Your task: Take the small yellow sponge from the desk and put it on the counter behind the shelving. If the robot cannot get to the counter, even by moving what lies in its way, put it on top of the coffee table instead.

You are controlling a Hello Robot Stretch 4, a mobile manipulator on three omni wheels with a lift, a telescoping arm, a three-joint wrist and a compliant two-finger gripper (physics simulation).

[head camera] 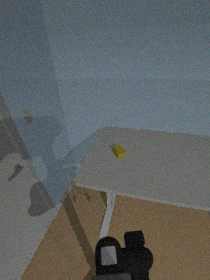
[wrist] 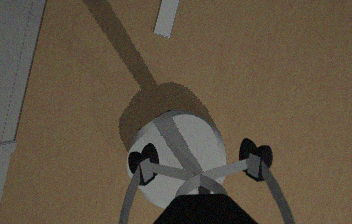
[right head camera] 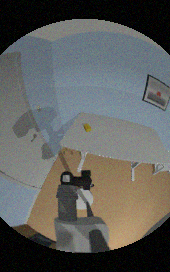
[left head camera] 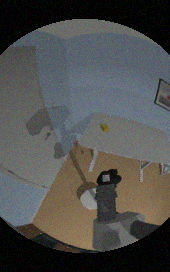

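Seen in the pictures: gripper, fingertip midpoint: [wrist: 198, 154]; robot's base at its link origin: [wrist: 179, 152] [right head camera: 81, 197] [left head camera: 91, 197].
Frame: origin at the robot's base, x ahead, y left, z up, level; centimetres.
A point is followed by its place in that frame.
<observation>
The small yellow sponge [head camera: 119, 151] @(x 78.9, y -14.3, z 96.7 cm) [left head camera: 104, 128] @(x 77.7, y -13.7, z 96.1 cm) [right head camera: 87, 128] @(x 77.4, y -14.8, z 96.1 cm) lies on the desk [head camera: 165, 170] @(x 60.9, y -41.6, z 92.2 cm) [left head camera: 132, 137] @(x 65.1, y -50.1, z 92.2 cm) [right head camera: 120, 137] @(x 63.4, y -54.4, z 92.2 cm), towards its left end. My gripper [wrist: 198, 154] @(x 17.1, y -8.9, z 78.8 cm) is open and empty in the wrist view, its two dark fingertips wide apart above the robot's round white base. In the head views the wrist is in front of the desk's near edge, apart from the sponge, and the fingers are hard to make out there. The counter, the shelving and the coffee table do not show in these views.
A pale door [head camera: 17, 215] @(x 59.0, y 69.7, z 55.2 cm) [left head camera: 20, 110] @(x 59.5, y 69.5, z 137.7 cm) with a dark handle is at the left. White desk legs [head camera: 107, 215] [left head camera: 93, 161] [wrist: 166, 19] stand on the wooden floor [head camera: 165, 240] @(x 47.3, y -61.0, z -2.8 cm). A framed picture [left head camera: 164, 94] @(x 92.4, y -115.9, z 157.0 cm) [right head camera: 156, 93] @(x 90.2, y -122.1, z 155.2 cm) hangs on the blue wall at the right. Shadows fall across the left corner.
</observation>
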